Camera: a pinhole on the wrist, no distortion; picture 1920 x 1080 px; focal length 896.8 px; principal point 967.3 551.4 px. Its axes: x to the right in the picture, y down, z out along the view. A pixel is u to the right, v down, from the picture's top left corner.
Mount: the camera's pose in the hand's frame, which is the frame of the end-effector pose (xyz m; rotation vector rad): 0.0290 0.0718 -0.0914 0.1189 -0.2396 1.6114
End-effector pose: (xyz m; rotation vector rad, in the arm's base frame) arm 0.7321 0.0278 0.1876 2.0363 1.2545 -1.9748
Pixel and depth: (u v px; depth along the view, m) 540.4 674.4 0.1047
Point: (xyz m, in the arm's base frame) 0.7317 0.0347 0.1798
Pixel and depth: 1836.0 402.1 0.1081
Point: 0.7795 -0.0769 0.0787
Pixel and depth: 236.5 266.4 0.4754
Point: 0.2397 0.2259 0.1871
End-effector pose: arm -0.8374 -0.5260 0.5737 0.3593 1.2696 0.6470
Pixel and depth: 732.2 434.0 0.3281
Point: -0.6057 -0.5366 0.5416
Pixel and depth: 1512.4 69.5 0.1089
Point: -0.8215 -0.3871 0.5918
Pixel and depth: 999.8 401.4 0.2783
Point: -0.6570 -0.4572 0.5944
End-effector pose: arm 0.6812 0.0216 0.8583 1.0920 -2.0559 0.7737
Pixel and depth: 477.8 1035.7 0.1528
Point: 0.7378 0.0026 0.8019
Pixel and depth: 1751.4 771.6 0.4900
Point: 0.2894 -0.0865 0.3919
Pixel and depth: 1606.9 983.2 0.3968
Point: 0.4555 -0.0225 0.4480
